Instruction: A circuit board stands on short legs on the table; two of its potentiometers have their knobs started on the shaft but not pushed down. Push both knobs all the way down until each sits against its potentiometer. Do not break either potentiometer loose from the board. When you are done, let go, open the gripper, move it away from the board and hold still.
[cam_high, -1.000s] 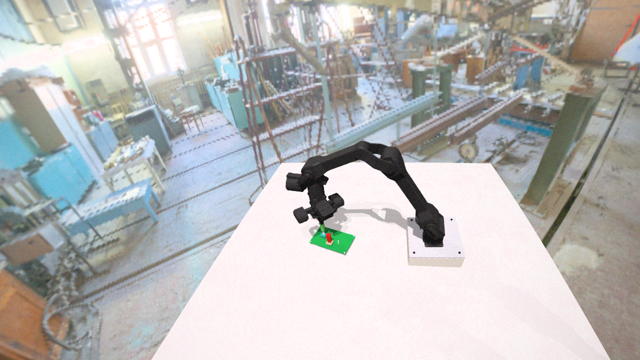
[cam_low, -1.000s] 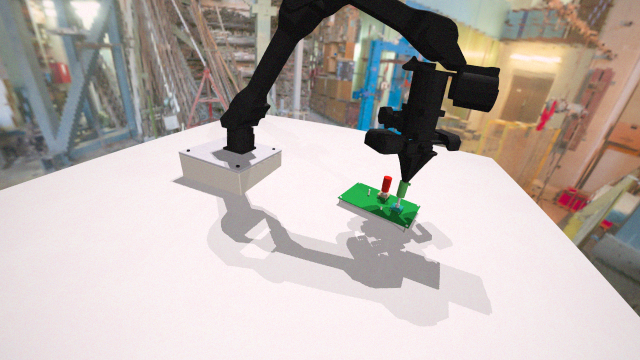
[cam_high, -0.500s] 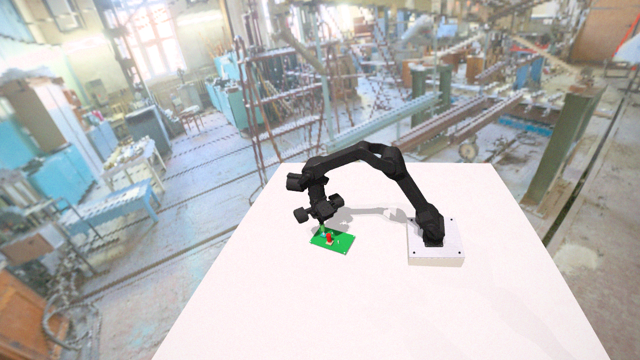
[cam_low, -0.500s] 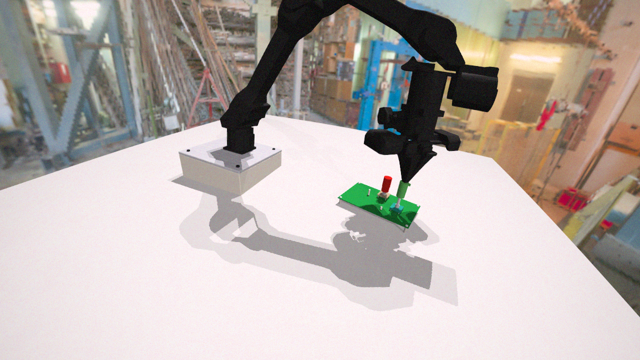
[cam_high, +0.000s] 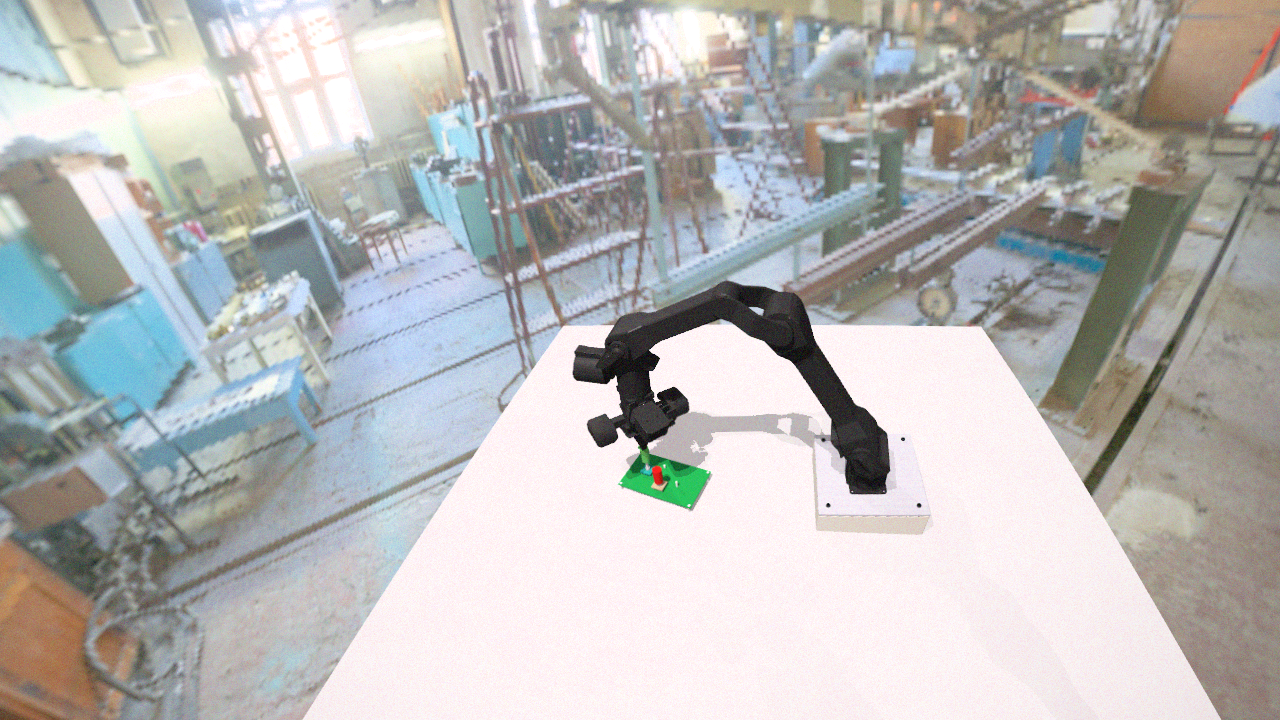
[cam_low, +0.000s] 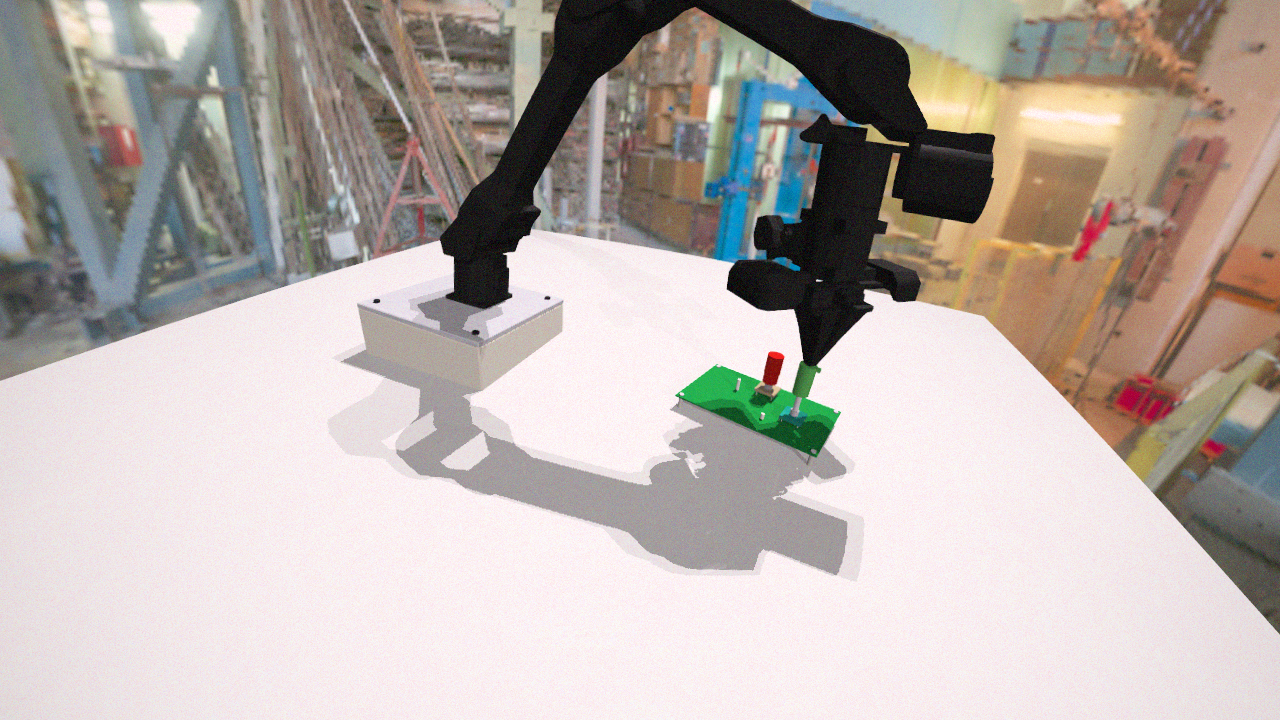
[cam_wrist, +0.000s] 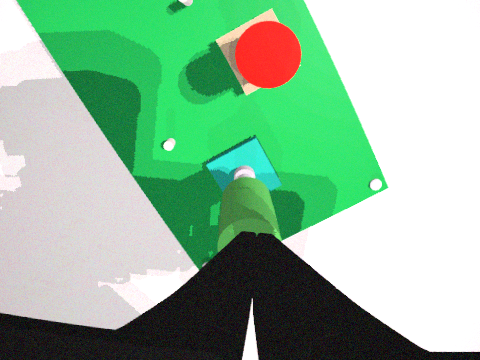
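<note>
Now: the green knob 10 mm below my gripper tip. Round my gripper tip: red knob: 30 mm behind, 40 mm to the left, 30 mm below.
</note>
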